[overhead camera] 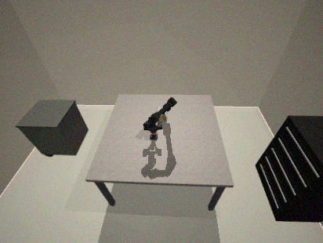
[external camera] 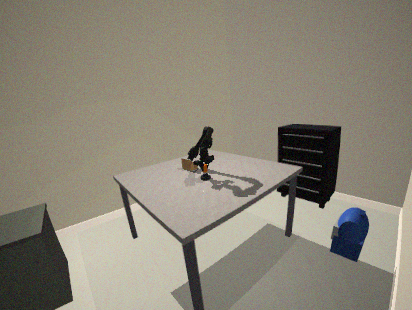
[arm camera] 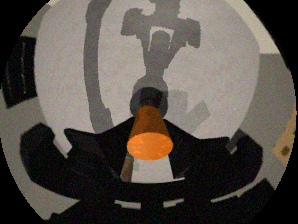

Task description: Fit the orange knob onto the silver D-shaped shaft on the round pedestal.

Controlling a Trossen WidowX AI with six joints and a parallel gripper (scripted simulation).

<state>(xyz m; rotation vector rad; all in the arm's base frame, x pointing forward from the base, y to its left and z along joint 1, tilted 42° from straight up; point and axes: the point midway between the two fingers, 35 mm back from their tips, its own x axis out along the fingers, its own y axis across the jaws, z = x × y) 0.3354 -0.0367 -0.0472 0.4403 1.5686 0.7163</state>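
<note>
Now: gripper tip 30 mm below the orange knob. The rest, counted from my gripper tip: dark round pedestal 40 mm below.
</note>
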